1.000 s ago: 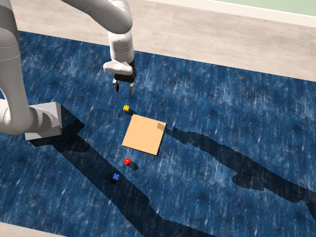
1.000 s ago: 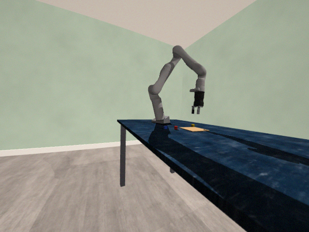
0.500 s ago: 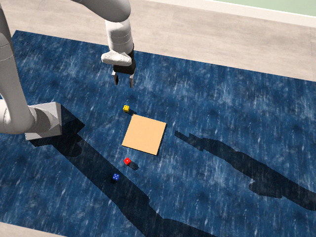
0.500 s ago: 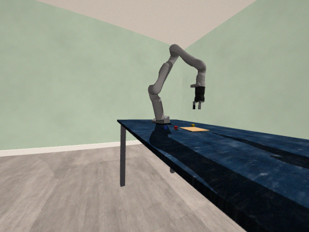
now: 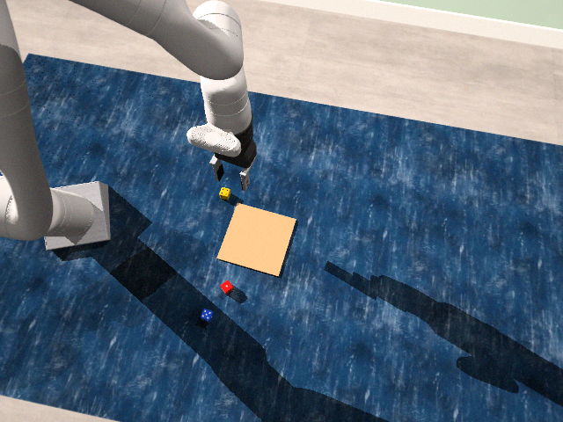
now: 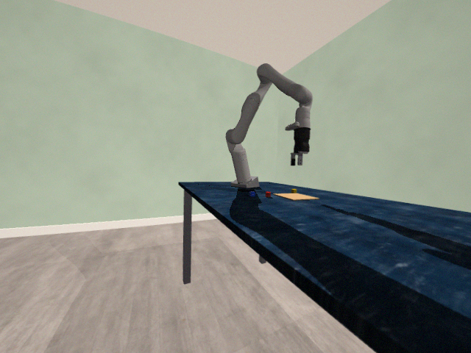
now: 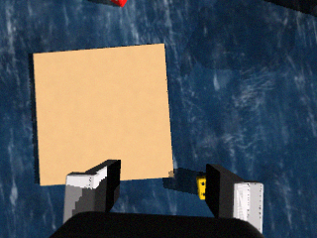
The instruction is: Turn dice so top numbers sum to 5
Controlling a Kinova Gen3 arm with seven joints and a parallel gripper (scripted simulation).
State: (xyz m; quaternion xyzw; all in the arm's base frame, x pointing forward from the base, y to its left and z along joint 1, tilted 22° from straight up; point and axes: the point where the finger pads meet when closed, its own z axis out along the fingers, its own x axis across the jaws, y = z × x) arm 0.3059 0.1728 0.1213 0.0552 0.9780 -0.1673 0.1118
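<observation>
My hand is 18 cm to the left of the red die, 15 cm above it and 3 cm short of it. Round my hand: blue die 25 cm to the right, 15 cm below, 1 cm ahead; tan mat 16 cm below, 6 cm ahead, 5 cm to the right; yellow die 15 cm below, 4 cm behind, 3 cm to the left.
</observation>
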